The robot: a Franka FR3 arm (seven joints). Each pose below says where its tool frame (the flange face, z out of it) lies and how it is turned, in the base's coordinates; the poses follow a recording.
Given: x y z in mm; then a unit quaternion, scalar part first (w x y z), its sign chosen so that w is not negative.
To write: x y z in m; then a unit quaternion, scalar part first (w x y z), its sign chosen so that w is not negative. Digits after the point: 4 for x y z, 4 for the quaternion.
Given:
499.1, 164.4, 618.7, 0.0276, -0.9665, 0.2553, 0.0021
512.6, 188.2, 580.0, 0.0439, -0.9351, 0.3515, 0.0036
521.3, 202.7, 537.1, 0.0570, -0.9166, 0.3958, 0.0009
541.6, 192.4, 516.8, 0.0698, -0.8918, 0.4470, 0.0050
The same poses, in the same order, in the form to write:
0.4991, 0.1644, 0.6187, 0.0276, -0.9665, 0.2553, 0.0021
0.5126, 0.1882, 0.5800, 0.0439, -0.9351, 0.3515, 0.0036
0.5213, 0.2027, 0.5371, 0.0570, -0.9166, 0.3958, 0.0009
0.5416, 0.1924, 0.5168, 0.0698, -0.8918, 0.4470, 0.0050

